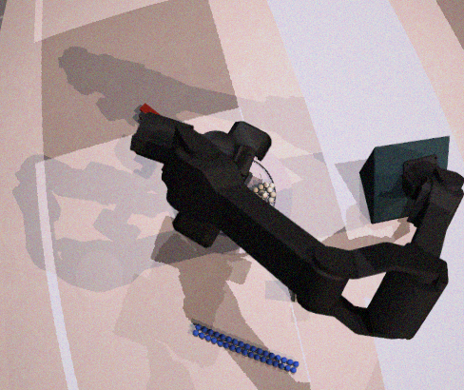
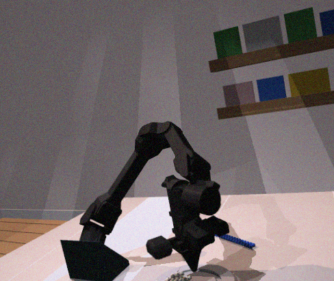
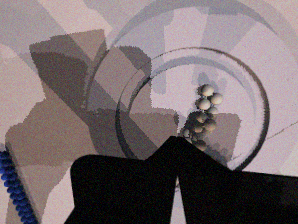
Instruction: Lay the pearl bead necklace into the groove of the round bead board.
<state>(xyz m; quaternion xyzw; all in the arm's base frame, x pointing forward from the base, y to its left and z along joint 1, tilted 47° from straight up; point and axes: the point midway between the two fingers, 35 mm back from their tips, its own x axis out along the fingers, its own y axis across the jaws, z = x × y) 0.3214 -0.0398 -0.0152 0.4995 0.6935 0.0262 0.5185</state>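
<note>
My gripper tip is now 10 mm past the round bead board, 10 mm to the left of it and 30 mm above it. Round my gripper tip: small beige cube: 90 mm behind, 170 mm to the left, 20 mm below; grey block: 100 mm ahead, 180 mm to the right, 30 mm below.
</note>
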